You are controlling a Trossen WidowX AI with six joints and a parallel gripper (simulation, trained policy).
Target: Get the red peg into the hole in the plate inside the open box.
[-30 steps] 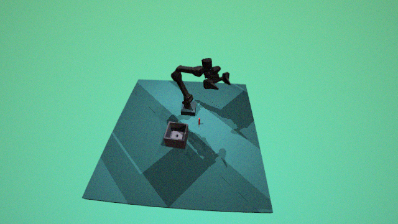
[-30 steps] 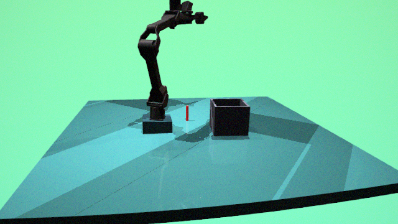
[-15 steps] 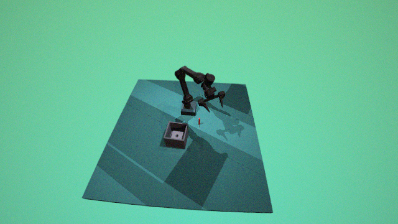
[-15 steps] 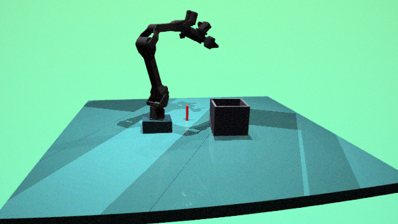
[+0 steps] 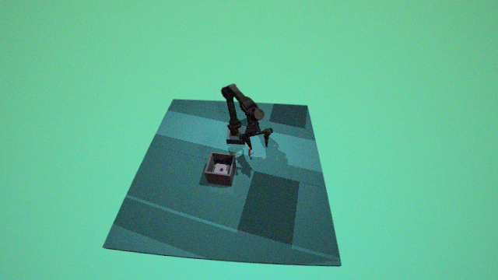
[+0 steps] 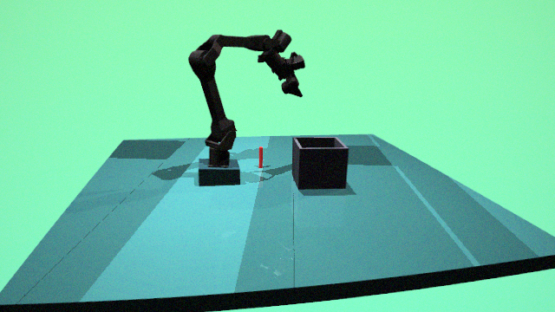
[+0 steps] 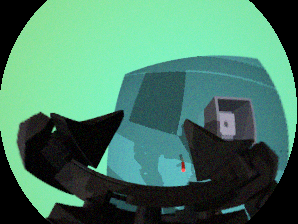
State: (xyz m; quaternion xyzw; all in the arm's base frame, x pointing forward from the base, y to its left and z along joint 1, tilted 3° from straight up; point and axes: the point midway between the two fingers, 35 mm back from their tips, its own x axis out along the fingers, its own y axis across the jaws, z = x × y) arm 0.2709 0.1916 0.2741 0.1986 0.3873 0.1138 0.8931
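My gripper tip is now 250 mm above the red peg, 150 mm past it and 70 mm to the left of it. Round my gripper tip: plate (240 mm below, 230 mm to the right, 40 mm ahead).
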